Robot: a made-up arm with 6 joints.
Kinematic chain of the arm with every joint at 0, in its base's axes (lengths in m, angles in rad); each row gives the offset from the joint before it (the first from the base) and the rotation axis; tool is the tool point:
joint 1: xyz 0 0 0.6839 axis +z
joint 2: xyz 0.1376 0 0 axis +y
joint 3: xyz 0 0 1.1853 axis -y
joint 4: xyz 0 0 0.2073 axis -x
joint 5: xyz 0.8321 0 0 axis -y
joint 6: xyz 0.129 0 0 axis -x
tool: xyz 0 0 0
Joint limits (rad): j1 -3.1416..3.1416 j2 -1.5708..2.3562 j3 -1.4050..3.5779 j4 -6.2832..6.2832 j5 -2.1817..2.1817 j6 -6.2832..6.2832
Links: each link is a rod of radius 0.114 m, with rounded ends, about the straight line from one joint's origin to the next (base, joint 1, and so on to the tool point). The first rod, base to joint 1, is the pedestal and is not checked.
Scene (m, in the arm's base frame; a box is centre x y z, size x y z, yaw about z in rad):
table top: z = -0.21
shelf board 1: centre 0.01 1.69 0.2 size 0.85 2 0.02 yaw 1.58
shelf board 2: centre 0.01 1.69 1.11 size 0.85 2 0.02 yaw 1.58
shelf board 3: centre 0.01 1.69 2.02 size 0.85 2 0.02 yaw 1.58
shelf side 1: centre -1 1.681 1.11 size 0.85 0.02 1.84 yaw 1.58
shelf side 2: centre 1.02 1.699 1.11 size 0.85 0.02 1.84 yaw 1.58
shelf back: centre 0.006 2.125 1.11 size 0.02 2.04 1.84 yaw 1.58
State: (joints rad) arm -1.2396 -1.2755 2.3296 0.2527 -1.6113 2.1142
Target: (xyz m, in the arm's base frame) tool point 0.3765 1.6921 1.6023
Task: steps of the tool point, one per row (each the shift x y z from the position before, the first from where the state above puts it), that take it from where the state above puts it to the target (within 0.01 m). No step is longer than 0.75 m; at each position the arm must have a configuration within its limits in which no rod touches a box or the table.
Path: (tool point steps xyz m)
1: -0.0406 -0.1985 -0.0307
2: 0.0013 -0.2338 -0.0015
3: 0.0457 -0.2546 0.0323
4: -0.4373 0.0081 0.3936
5: -0.2641 -0.2864 0.5511
6: 0.1029 -0.4208 0.5562
7: 0.4692 -0.2907 0.4021
8: 0.6247 0.0292 0.1360
9: 0.4853 0.3346 -0.1578
10: 0.1499 0.4302 -0.3859
11: -0.1710 0.2630 -0.4785
12: 0.0326 0.3867 0.0445
13: -0.0391 0.3288 -0.0445

